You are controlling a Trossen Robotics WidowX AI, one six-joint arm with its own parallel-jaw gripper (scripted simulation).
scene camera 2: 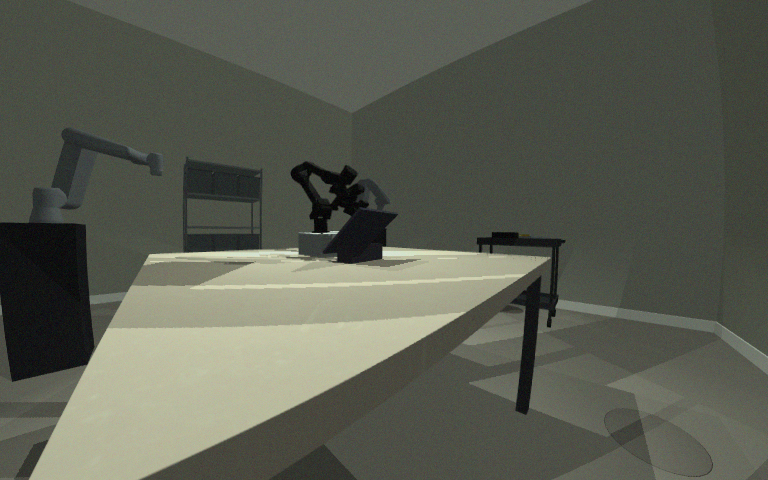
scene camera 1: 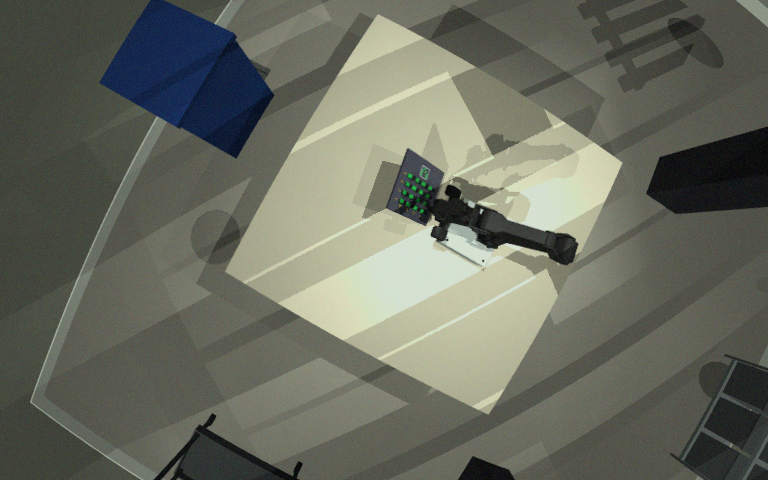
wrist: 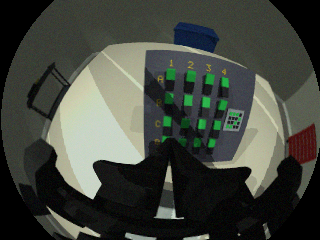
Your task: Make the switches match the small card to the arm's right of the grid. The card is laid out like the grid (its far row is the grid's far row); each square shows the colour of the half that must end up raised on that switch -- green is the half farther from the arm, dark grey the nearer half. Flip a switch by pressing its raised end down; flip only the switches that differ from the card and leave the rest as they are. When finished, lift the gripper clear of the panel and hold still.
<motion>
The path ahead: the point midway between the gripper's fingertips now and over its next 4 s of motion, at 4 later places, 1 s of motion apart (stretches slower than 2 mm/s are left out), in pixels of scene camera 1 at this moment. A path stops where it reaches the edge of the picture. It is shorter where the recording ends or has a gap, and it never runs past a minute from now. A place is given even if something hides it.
My gripper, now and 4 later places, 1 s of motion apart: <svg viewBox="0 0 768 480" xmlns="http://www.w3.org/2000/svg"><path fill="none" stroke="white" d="M428 209L420 200L419 200L418 200L432 199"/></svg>
</motion>
